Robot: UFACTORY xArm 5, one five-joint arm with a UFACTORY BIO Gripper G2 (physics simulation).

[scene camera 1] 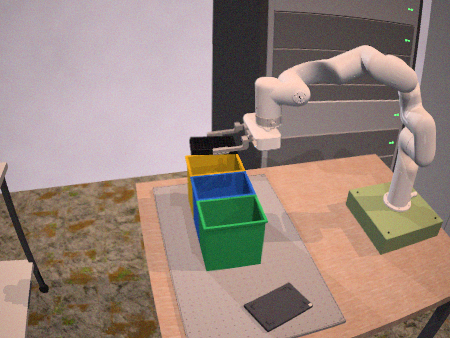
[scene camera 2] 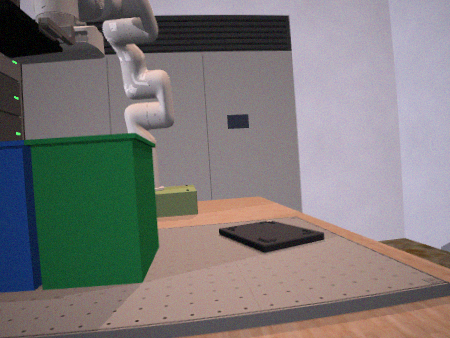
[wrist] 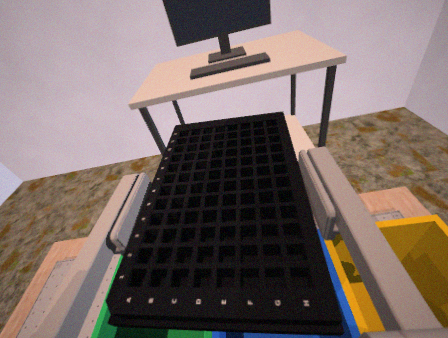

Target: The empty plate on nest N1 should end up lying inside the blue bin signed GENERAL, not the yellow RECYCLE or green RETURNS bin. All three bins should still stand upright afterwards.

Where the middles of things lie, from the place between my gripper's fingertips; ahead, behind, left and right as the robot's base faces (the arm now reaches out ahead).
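Counted from my hand: green bin (scene camera 2: 95, 204), 11 cm to the left, 3 cm behind, 25 cm below; yellow bin (scene camera 1: 197, 165), 15 cm to the right, 5 cm behind, 25 cm below; black plate (wrist: 226, 234), 1 cm behind. My gripper is 4 cm past the blue bin (scene camera 1: 205, 187), 2 cm to the left of it and 25 cm above it.
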